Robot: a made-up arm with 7 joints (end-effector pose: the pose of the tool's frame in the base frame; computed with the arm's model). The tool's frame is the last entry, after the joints.
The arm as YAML. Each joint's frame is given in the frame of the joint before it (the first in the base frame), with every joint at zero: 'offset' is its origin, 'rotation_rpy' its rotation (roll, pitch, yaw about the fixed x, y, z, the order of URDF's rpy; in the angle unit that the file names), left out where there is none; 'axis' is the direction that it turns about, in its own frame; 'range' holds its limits. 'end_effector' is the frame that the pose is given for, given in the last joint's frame.
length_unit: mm
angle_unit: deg
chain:
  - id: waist
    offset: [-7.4, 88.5, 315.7]
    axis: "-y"
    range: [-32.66, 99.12]
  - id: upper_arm
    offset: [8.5, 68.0, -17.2]
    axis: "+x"
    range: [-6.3, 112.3]
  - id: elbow
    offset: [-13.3, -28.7, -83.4]
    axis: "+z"
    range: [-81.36, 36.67]
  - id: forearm
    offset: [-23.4, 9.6, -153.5]
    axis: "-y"
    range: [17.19, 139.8]
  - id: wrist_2
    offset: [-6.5, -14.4, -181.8]
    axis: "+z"
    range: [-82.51, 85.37]
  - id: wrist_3
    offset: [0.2, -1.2, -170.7]
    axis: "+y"
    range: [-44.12, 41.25]
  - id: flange
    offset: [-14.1, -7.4, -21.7]
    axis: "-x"
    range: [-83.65, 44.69]
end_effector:
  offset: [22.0, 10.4, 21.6]
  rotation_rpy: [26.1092, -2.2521, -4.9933]
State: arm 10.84 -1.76 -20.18 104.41 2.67 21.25 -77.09
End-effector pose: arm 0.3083 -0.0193 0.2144 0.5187 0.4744 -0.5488 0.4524
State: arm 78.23 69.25 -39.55 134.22 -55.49 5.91 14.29
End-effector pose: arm 0.2040 0.0791 0.4430 0.3322 -0.6724 0.5640 0.3455
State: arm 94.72 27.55 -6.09 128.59 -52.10 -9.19 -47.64
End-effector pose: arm 0.0517 0.1013 0.5732 0.6968 -0.2529 0.5202 -0.4241
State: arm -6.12 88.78 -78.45 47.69 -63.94 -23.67 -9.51
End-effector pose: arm -0.0081 0.6260 0.0299 0.2688 -0.0094 -0.0241 -0.9629
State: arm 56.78 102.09 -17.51 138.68 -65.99 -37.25 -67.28
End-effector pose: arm 0.2182 0.1718 0.4130 0.6940 -0.1466 0.5956 0.3770
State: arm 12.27 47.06 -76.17 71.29 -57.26 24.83 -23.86
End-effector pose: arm 0.1521 0.1924 -0.1662 0.1429 0.4387 -0.5258 -0.7146
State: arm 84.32 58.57 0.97 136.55 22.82 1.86 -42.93
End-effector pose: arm 0.0533 0.1152 0.5194 0.3831 -0.1259 0.8657 -0.2966
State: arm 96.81 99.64 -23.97 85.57 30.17 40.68 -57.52
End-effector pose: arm 0.1120 0.4395 0.6249 0.0355 -0.7196 0.3844 -0.5772
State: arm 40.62 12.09 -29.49 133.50 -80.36 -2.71 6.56
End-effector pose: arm 0.1674 0.0044 0.4078 0.2421 -0.5192 0.8102 0.1238
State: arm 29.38 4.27 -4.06 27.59 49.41 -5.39 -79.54
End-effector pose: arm 0.4050 0.1409 -0.1014 0.6130 0.5617 -0.0259 0.5550
